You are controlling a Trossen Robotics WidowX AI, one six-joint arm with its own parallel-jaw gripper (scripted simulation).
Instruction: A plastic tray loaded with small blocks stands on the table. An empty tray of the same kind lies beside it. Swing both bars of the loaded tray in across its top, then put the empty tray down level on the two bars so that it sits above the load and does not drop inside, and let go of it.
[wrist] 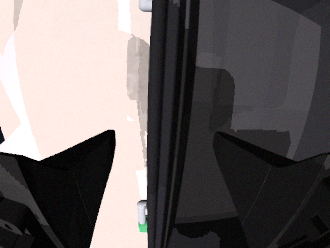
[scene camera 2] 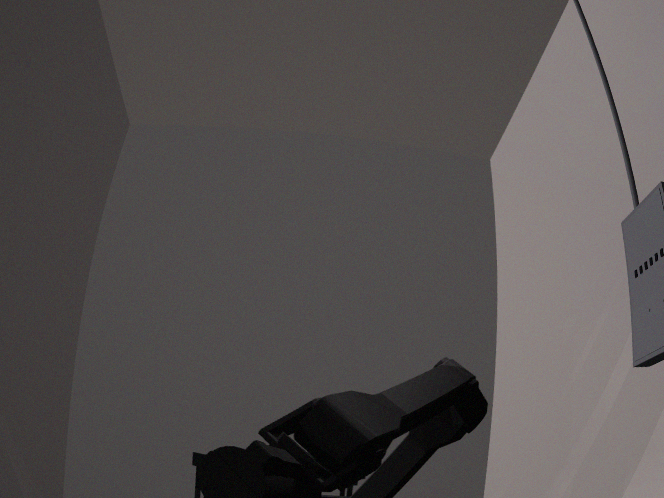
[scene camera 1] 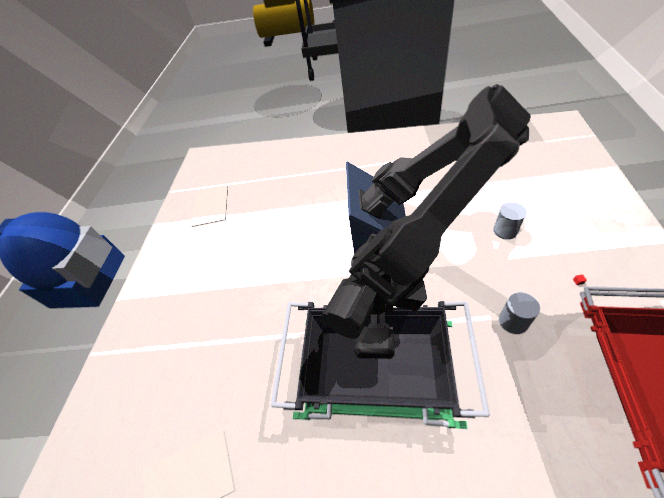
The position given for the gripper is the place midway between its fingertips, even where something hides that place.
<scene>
The gripper (scene camera 1: 375,324) is open, with nothing in its grasp. Further things: a black tray (scene camera 1: 420,374).
The black tray is seen too in the wrist view (wrist: 253,76). The gripper shows as well in the wrist view (wrist: 166,138). Scene camera 2 misses the black tray: it is out of frame.
</scene>
